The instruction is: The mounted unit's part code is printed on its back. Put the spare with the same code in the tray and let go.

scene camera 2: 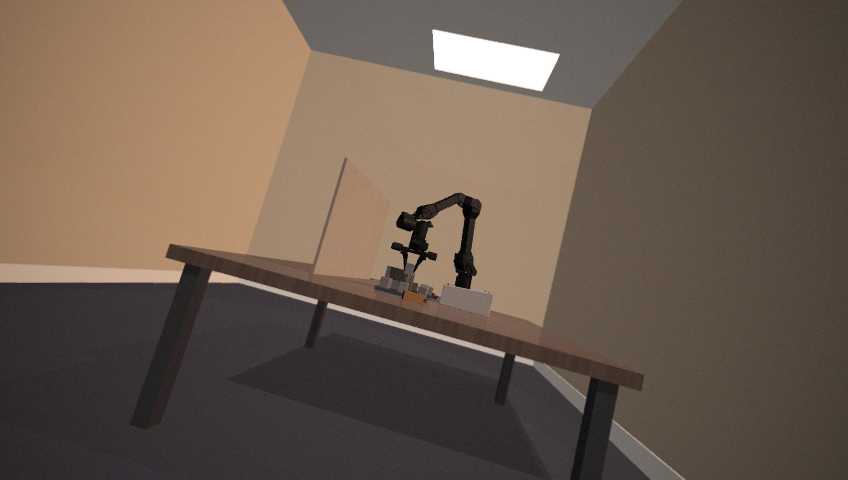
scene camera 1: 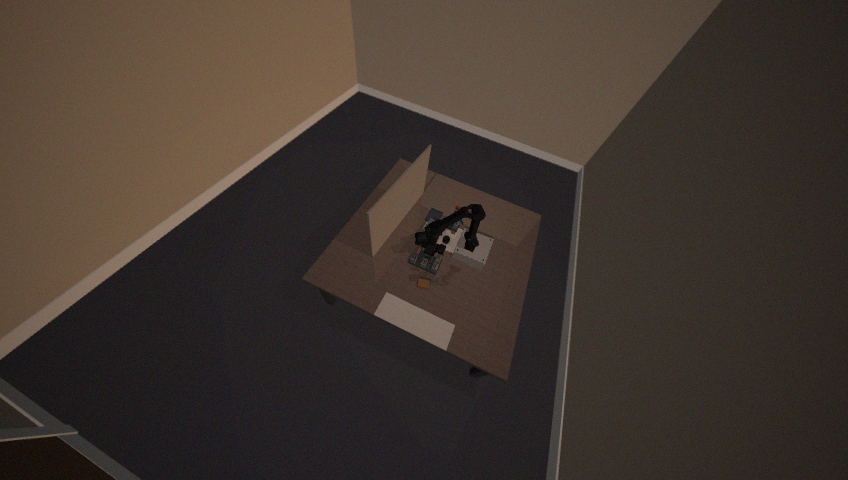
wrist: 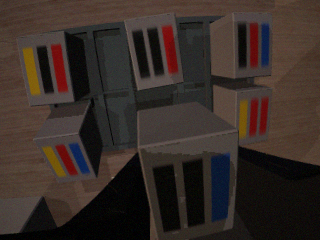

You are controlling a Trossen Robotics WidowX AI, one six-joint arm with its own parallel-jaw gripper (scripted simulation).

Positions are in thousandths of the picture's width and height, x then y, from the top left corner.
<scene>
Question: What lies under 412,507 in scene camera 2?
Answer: A tall upright board.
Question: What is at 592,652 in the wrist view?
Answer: A grey spare block.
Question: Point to a grey rack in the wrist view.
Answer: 361,419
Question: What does my gripper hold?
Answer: A grey spare block.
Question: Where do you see a tall upright board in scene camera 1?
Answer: At 455,449
</scene>
